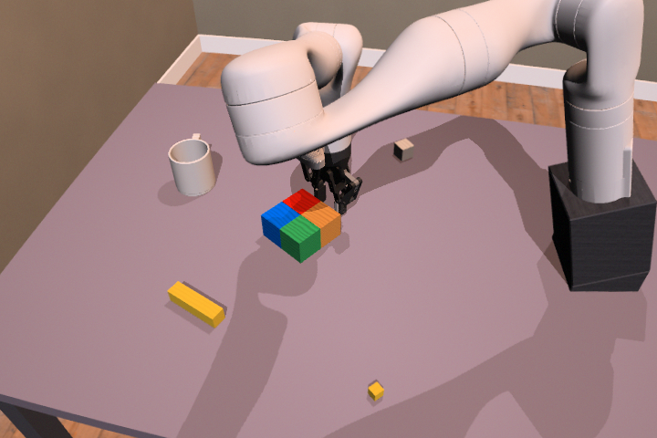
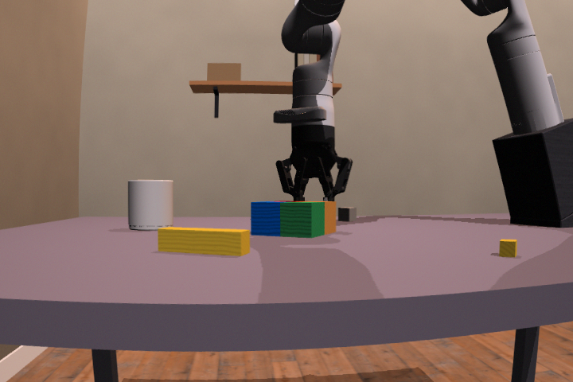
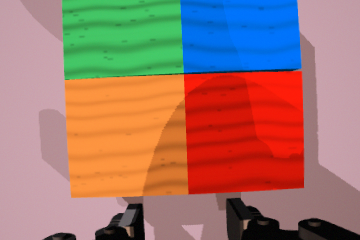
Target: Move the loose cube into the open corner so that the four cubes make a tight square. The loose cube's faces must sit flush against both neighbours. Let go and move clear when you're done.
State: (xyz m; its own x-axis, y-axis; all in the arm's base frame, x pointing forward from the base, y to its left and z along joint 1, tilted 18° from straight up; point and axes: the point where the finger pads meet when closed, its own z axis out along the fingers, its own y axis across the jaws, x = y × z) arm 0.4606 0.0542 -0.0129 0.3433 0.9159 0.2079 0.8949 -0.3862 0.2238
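My hand is 40 mm short of the red cube, 30 mm to the right of it and 10 mm above it. From my hand the other things lie so: orange cube (50 mm to the left, 10 mm below); then blue cube (60 mm ahead, 80 mm to the left, 10 mm below); then green cube (10 mm ahead, 100 mm to the left, 10 mm below).
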